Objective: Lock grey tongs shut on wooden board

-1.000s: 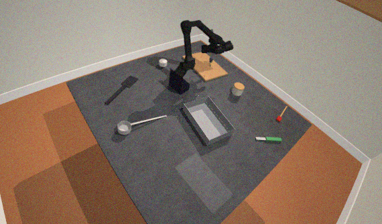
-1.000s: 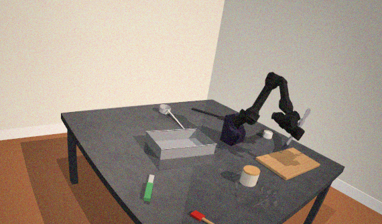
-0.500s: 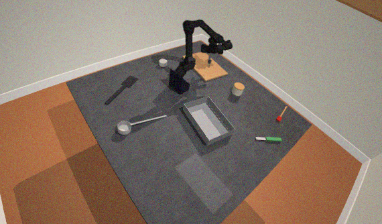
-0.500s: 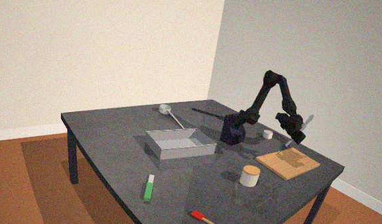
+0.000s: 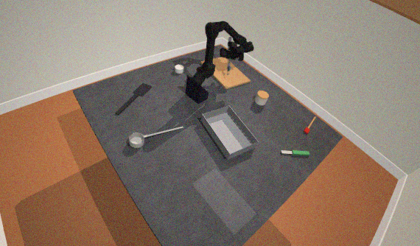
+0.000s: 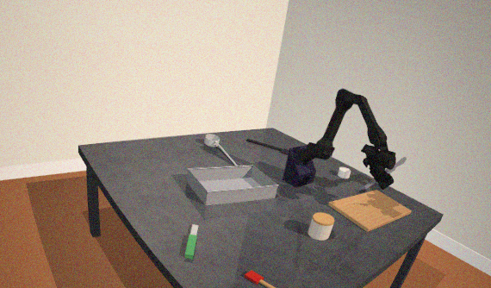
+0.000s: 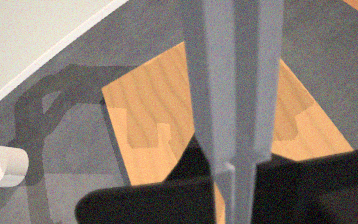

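Now: gripper tip 12 cm above the wooden board and 2 cm short of it. Round my gripper tip: white puck 28 cm to the right, 21 cm behind, 11 cm below; grey roasting tin 47 cm to the right, 42 cm ahead, 10 cm below; black spatula 69 cm to the right, 18 cm behind, 12 cm below.
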